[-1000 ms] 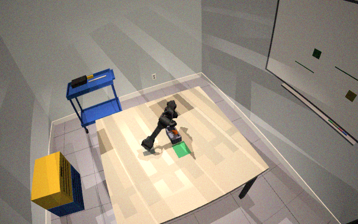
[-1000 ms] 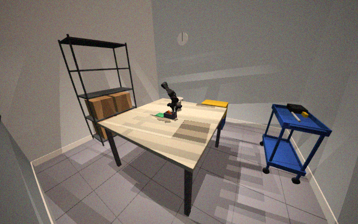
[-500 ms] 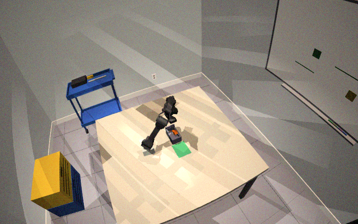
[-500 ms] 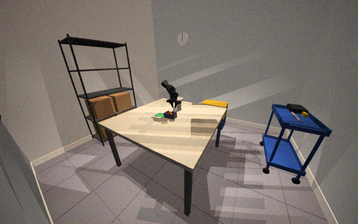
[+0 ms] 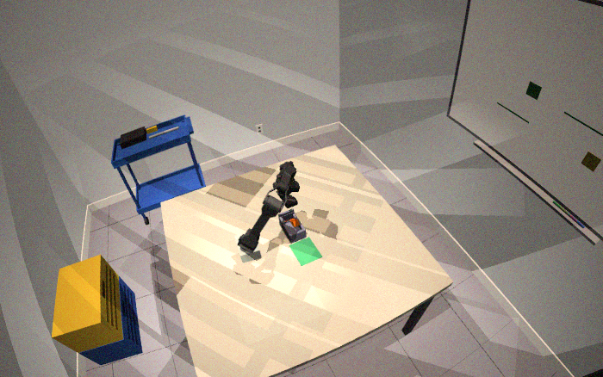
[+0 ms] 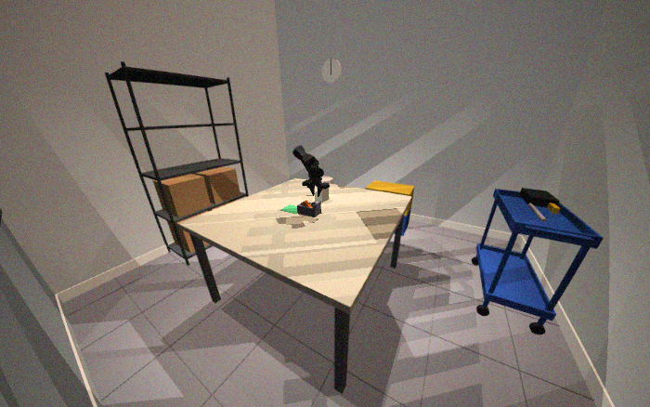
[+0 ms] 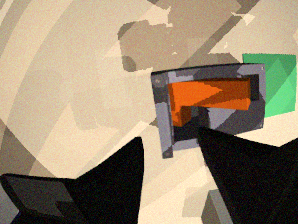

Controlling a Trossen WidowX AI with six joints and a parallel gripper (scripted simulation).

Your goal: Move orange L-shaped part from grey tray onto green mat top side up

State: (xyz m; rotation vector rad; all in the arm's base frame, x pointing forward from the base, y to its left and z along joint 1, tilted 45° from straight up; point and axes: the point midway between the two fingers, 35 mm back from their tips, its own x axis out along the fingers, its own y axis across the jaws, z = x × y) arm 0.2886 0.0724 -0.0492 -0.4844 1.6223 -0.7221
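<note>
The orange L-shaped part lies 100 mm below my gripper tip, 40 mm to the right of it and 10 mm behind it. Round my gripper tip: green mat (220 mm to the right, 160 mm below, 30 mm behind).
</note>
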